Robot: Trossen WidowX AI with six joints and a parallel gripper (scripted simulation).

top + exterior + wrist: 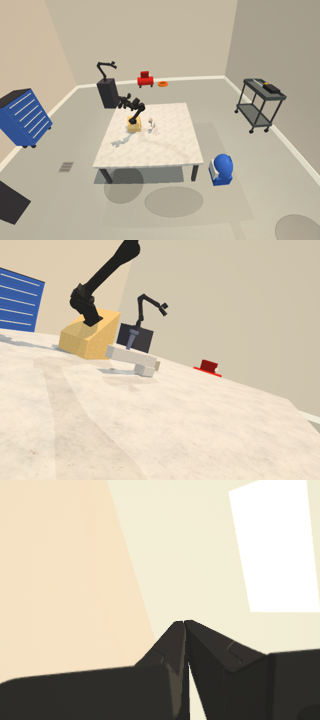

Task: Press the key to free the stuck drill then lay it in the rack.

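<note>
Now: the bluish key 62 cm below my gripper tip, 32 cm to the left of it and 23 cm ahead of it. Round my gripper tip: grey block 68 cm below, 35 cm to the left, 23 cm ahead.
</note>
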